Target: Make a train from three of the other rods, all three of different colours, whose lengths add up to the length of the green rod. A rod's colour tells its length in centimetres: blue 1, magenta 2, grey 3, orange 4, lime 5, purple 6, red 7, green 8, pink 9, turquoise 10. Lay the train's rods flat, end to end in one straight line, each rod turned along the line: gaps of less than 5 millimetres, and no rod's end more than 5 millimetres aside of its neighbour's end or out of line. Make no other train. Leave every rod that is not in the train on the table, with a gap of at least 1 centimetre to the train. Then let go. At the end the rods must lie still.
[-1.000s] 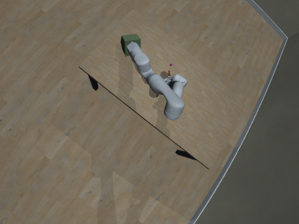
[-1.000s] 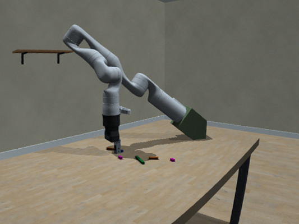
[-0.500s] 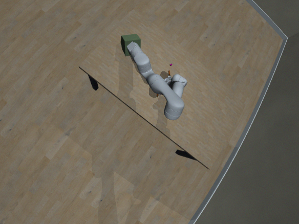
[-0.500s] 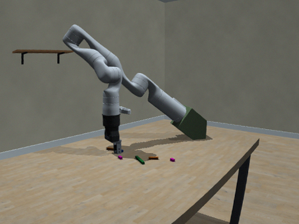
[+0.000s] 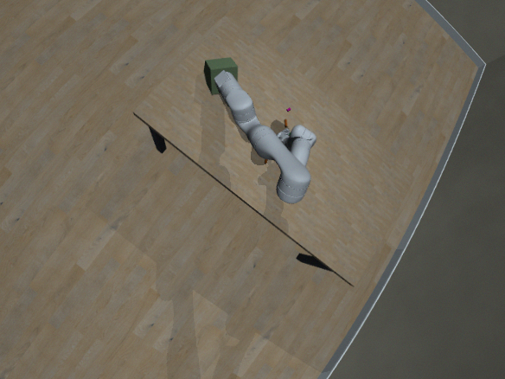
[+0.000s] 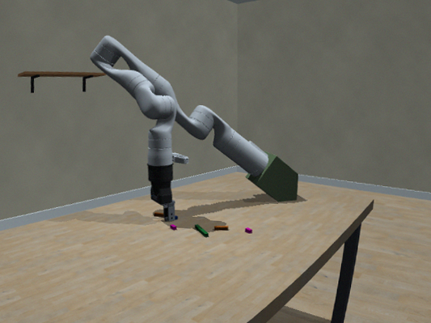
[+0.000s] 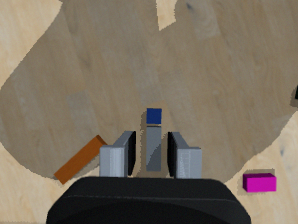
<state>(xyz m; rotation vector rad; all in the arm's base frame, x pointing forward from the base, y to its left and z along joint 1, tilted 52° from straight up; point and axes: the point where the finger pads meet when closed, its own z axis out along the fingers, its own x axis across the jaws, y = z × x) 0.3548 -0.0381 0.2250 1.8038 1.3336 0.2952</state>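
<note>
Right now my hand is 20 mm above the grey rod. The rest, counted from my hand: blue rod (20 mm below, 20 mm behind, 10 mm to the left); then green rod (140 mm to the left, 40 mm ahead, 20 mm below).
</note>
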